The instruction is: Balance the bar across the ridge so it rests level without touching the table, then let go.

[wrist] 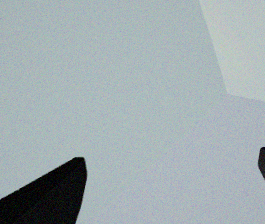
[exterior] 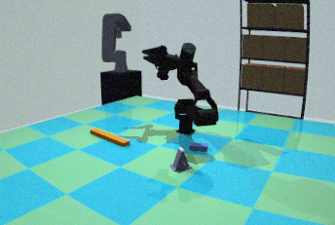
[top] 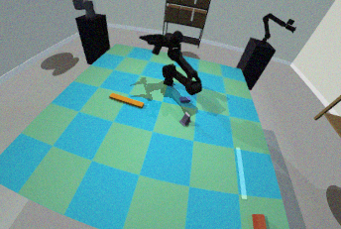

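Right now the orange bar is 320 mm below my gripper tip, 200 mm ahead of it and 30 mm to the right of it. Round my gripper tip: red block 680 mm to the left, 680 mm ahead, 310 mm below; then small blue block 320 mm to the left, 320 mm below, 80 mm ahead; then purple ridge 340 mm to the left, 300 mm below, 250 mm ahead.
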